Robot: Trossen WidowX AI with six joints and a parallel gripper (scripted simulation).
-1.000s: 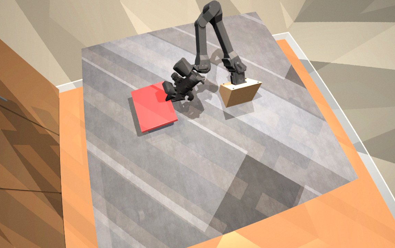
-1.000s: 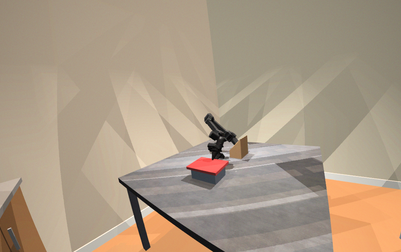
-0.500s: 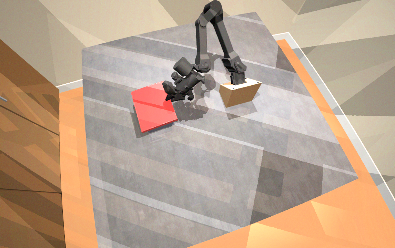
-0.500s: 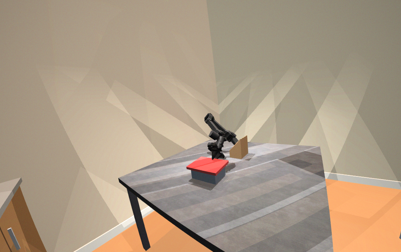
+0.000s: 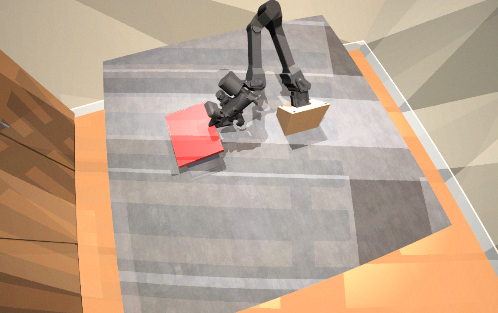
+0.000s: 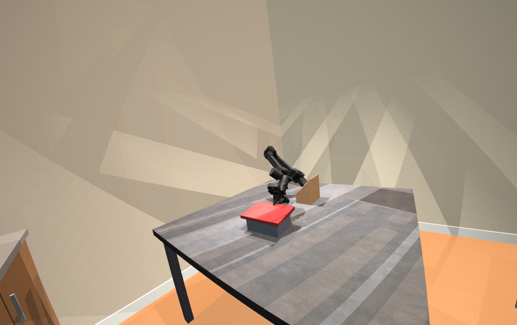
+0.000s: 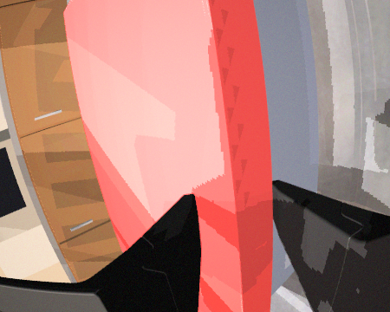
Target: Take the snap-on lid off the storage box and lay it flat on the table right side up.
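Right now the red lid is 8 cm ahead of my gripper tip and 1 cm to the left of it. From my gripper tip the other things lie so: storage box 8 cm ahead, 1 cm to the left, 5 cm below.
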